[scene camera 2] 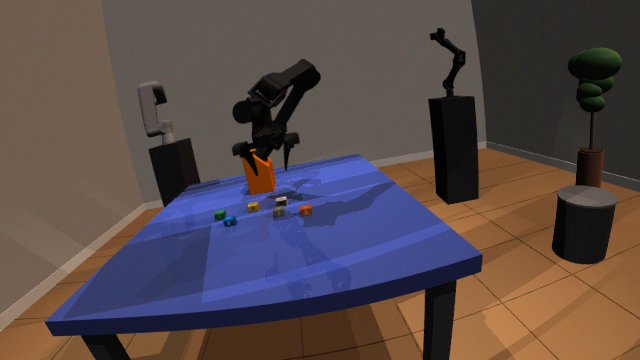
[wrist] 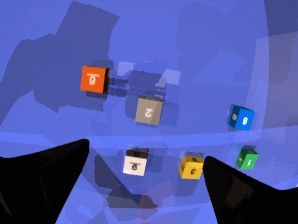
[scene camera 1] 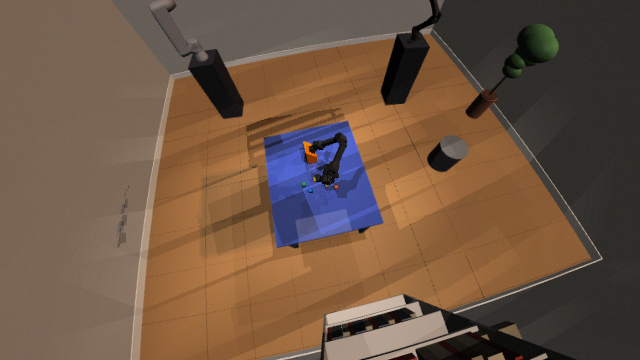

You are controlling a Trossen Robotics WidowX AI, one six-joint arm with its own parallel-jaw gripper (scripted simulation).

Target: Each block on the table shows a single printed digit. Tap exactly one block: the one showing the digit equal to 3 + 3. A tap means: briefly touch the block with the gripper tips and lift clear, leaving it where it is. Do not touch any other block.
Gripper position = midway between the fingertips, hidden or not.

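Open and holding nothing, the gripper [scene camera 2: 271, 173] is visible in scene camera 2, and the wrist view also shows the gripper [wrist: 148, 155].
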